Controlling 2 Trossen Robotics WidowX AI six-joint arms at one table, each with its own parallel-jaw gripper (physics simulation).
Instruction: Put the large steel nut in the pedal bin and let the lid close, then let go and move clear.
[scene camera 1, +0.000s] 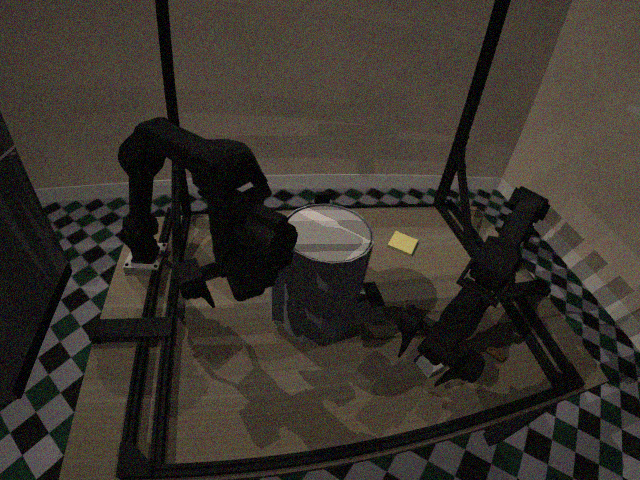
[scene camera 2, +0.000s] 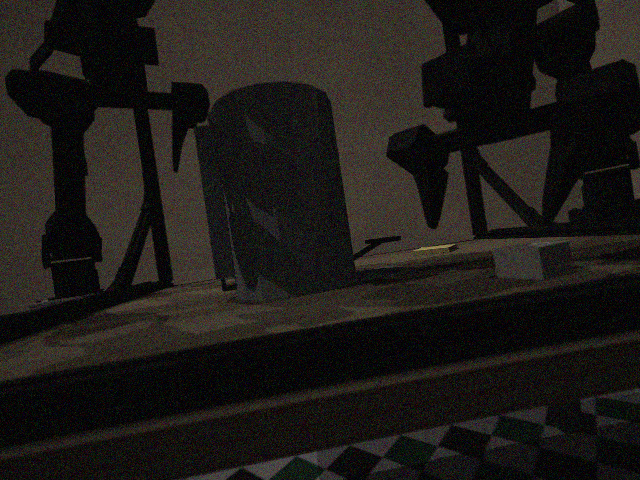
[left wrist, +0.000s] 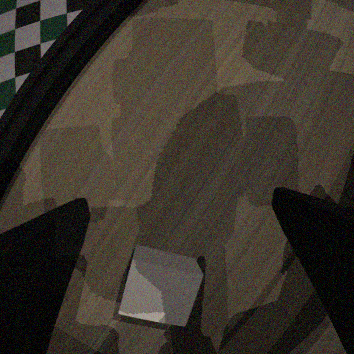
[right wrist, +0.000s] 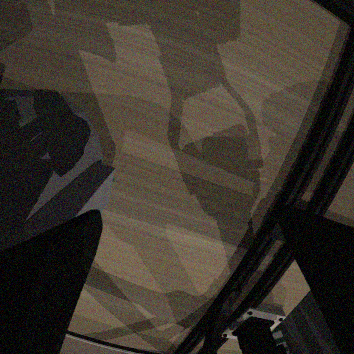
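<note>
My left gripper (scene camera 2: 482, 225), (scene camera 1: 416, 370), (left wrist: 182, 202) holds nothing, and it is open. I can see my right gripper as well: the right gripper (scene camera 2: 132, 173) is also visible to me in scene camera 1 (scene camera 1: 237, 297) and in the right wrist view (right wrist: 192, 217).
</note>
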